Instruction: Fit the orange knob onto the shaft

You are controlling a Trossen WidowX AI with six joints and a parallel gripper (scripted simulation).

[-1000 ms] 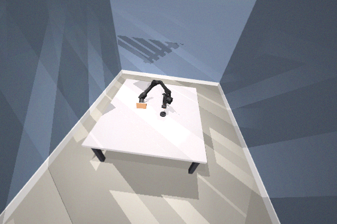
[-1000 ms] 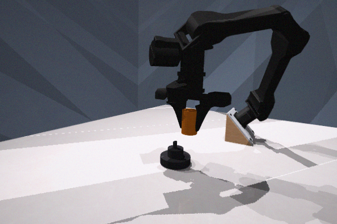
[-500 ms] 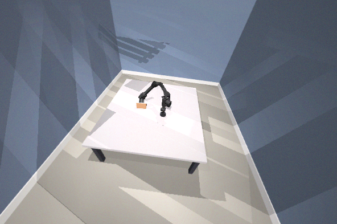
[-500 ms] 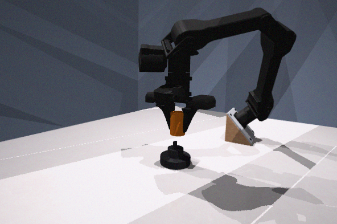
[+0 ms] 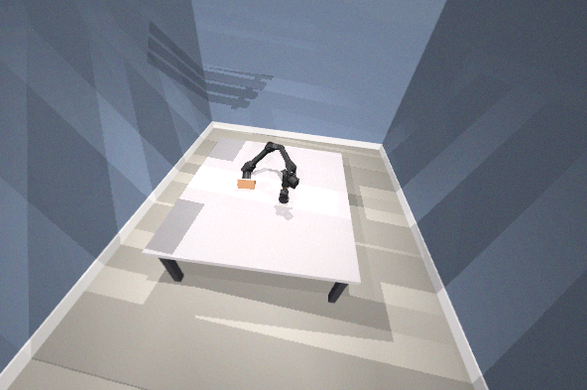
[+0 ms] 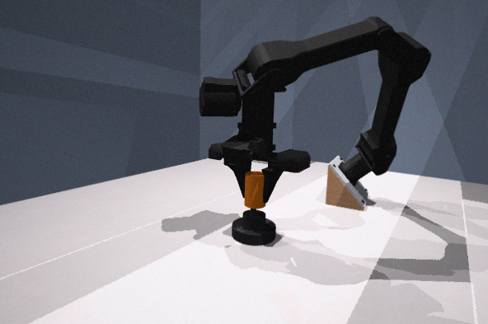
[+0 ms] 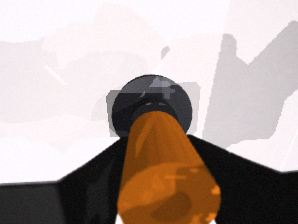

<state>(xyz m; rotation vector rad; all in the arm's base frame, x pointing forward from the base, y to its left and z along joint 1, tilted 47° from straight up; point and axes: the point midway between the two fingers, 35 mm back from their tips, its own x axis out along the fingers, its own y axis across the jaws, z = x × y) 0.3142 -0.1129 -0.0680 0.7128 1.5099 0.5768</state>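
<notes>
The orange knob is 2 cm above my gripper tip.
</notes>
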